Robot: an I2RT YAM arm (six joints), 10 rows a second.
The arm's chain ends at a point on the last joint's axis. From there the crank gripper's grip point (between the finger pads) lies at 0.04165 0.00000 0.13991 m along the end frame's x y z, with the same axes.
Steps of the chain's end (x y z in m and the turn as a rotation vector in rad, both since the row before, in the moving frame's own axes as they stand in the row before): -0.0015, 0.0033, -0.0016, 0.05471, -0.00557, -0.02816; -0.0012, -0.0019, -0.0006, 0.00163, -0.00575, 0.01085; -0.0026, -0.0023, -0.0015, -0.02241, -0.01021, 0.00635; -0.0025, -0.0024, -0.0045, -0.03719, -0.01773, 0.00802; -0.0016, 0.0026, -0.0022, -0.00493, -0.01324, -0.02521; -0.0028, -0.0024, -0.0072, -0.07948, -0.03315, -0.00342; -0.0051, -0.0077, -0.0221, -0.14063, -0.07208, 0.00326; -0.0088, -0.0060, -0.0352, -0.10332, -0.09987, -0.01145; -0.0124, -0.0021, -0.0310, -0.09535, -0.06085, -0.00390
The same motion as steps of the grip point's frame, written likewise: -0.0024, -0.0055, -0.0016, 0.05471, -0.00557, -0.02816; -0.0020, -0.0017, -0.0004, 0.00163, -0.00575, 0.01085; -0.0040, 0.0011, -0.0011, -0.02241, -0.01021, 0.00635; -0.0050, 0.0031, -0.0039, -0.03719, -0.01773, 0.00802; -0.0035, 0.0023, -0.0017, -0.00493, -0.01324, -0.02521; -0.0074, 0.0086, -0.0063, -0.07948, -0.03315, -0.00342; -0.0153, 0.0122, -0.0209, -0.14063, -0.07208, 0.00326; -0.0229, 0.0082, -0.0325, -0.10332, -0.09987, -0.01145; -0.0209, 0.0112, -0.0294, -0.09535, -0.06085, -0.00390
